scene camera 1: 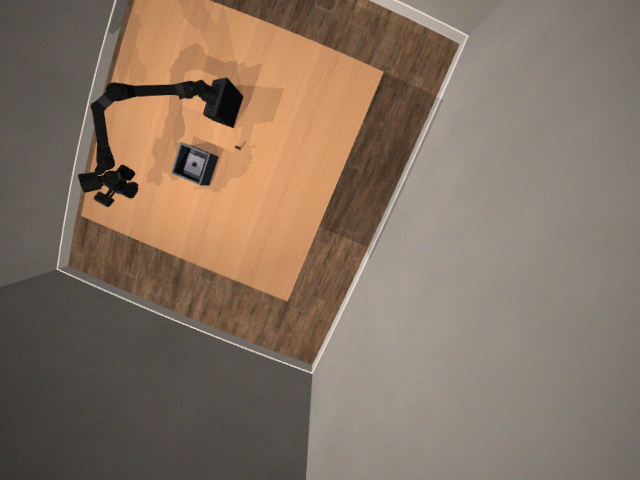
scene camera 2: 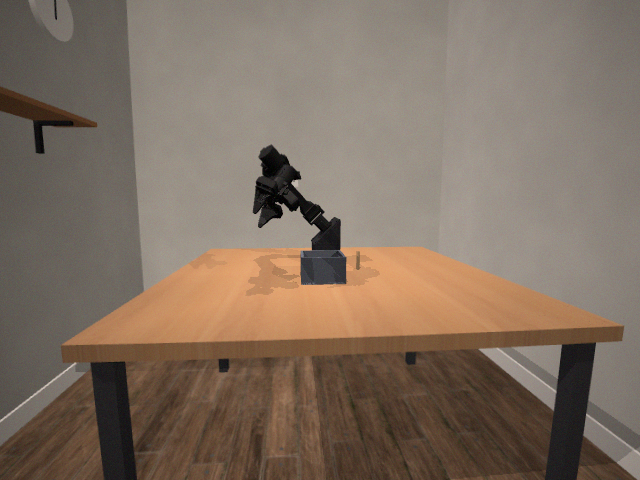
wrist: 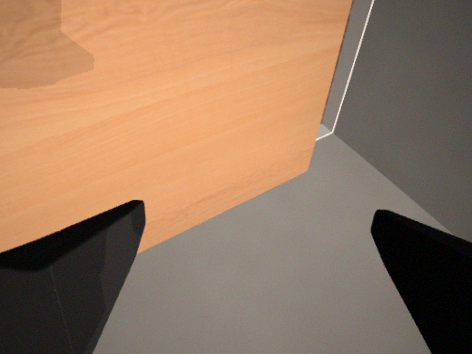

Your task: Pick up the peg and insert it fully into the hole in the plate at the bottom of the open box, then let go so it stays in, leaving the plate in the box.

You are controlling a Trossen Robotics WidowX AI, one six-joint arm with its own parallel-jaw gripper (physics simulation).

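Where they show: gripper, fingertip midpoint: [scene camera 2: 256, 220] [wrist: 260, 216]; arm's base, origin of the base link: [scene camera 1: 214, 96] [scene camera 2: 326, 228].
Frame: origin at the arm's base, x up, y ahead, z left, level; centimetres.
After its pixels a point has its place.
The peg [scene camera 1: 237, 147] {y 14.8, x -11.4, z 14.6 cm} [scene camera 2: 357, 260] {y 15.5, x -12.4, z 13.7 cm} is small and thin and stands upright on the table, apart from the box and to its right in both scene views. The open dark box [scene camera 1: 207, 173] {y 33.3, x -10.0, z 7.1 cm} [scene camera 2: 323, 270] {y 40.6, x -11.2, z -0.2 cm} stands on the table. Inside it lies a light grey plate [scene camera 1: 199, 158] {y 28.7, x -10.6, z 0.0 cm} with a dark hole [scene camera 1: 194, 164] {y 32.9, x -12.6, z -2.1 cm} near its middle; the box wall hides the plate in scene camera 2. My gripper [scene camera 1: 116, 196] {y 57.1, x 7.6, z -19.8 cm} [scene camera 2: 257, 219] {y 57.1, x 7.6, z -19.8 cm} [wrist: 260, 216] {y 57.1, x 7.6, z -19.8 cm} is open and empty. It hangs high, left of the box in both scene views and far from the peg. Neither peg nor box shows in the wrist view.
The arm's base [scene camera 1: 224, 103] {y 0.6, x 0.5, z 5.5 cm} [scene camera 2: 327, 237] {y 8.4, x -3.4, z 0.6 cm} stands on the wooden table [scene camera 1: 268, 206] {y 33.8, x -16.3, z 40.8 cm} [scene camera 2: 330, 315] {y 71.3, x -16.4, z 2.5 cm} [wrist: 200, 125] {y 66.1, x -16.4, z -34.4 cm}, behind the box in scene camera 2. The table's edge and a corner show in the wrist view. A wall shelf [scene camera 2: 43, 111] is at the left in scene camera 2.
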